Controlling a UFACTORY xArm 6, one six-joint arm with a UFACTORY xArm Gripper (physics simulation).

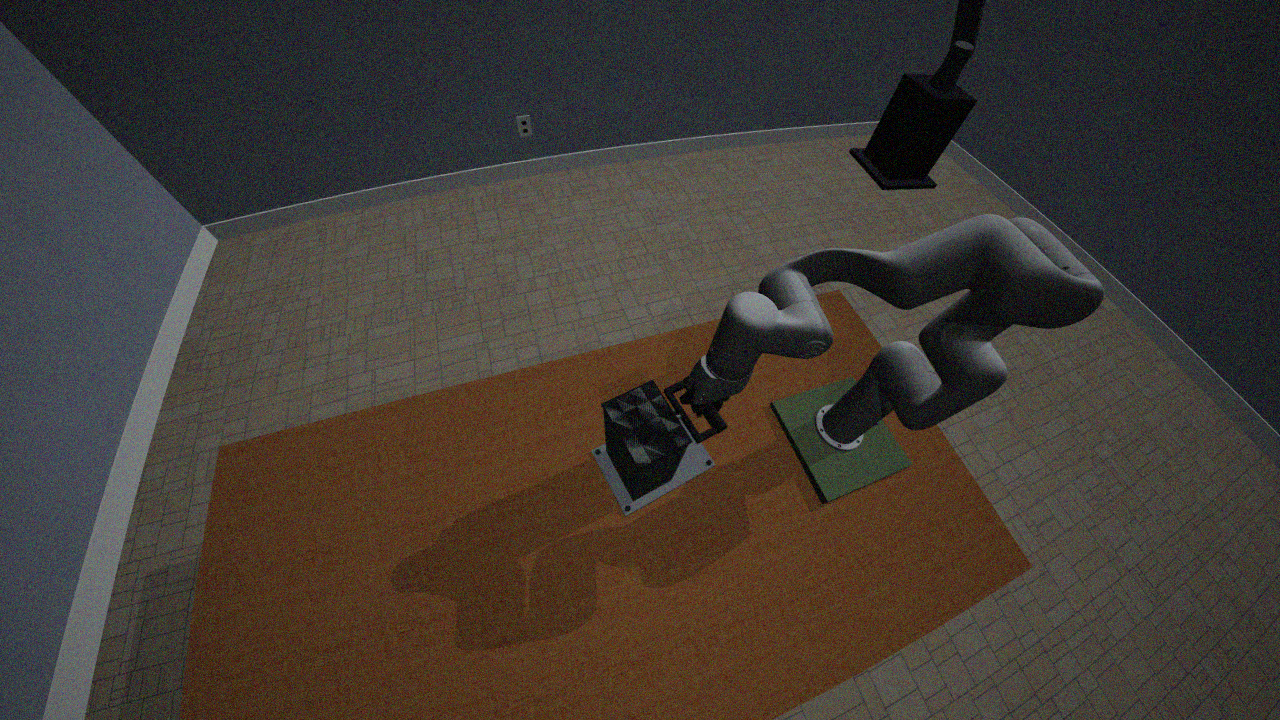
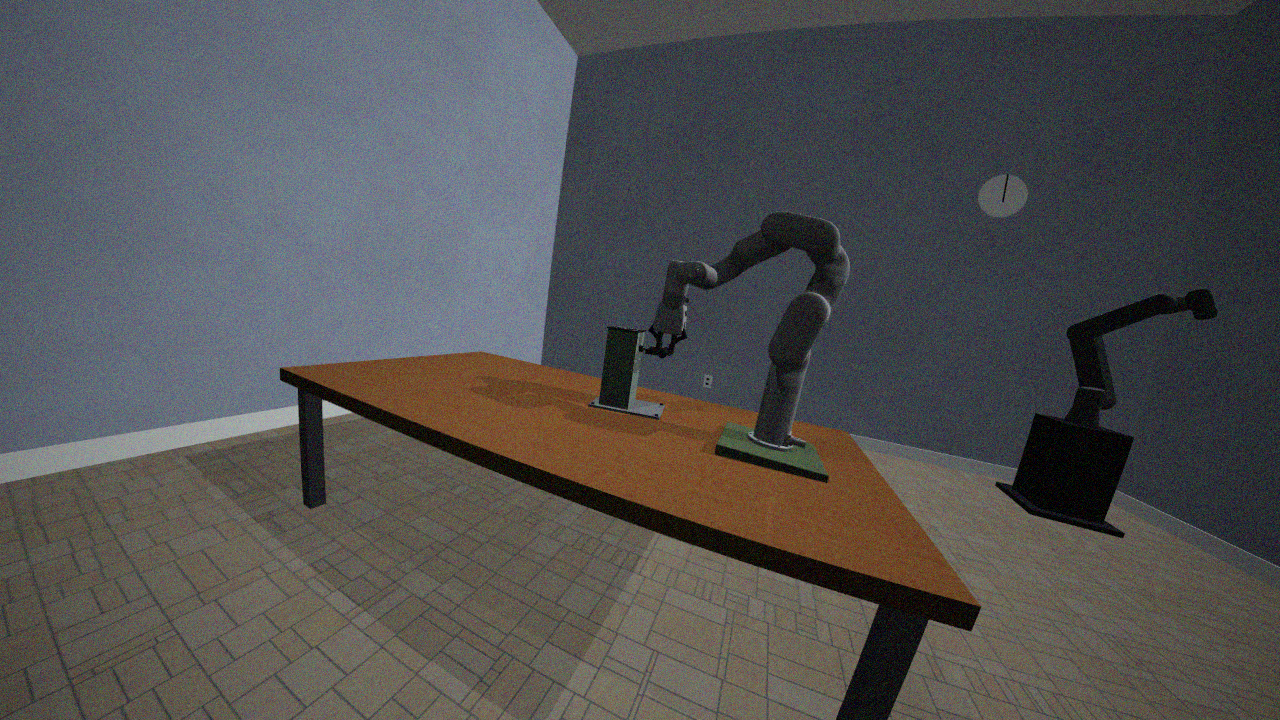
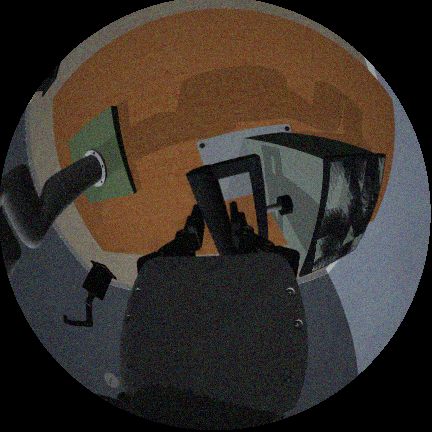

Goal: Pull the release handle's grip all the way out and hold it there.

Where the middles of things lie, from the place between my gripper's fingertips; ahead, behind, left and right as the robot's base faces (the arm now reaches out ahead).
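Labels:
There is the grey bolted plate (image 2: pixel 641 408), and my hand is 9 cm short of it. My hand is also 2 cm to the right of the plate and, finally, 20 cm above it.

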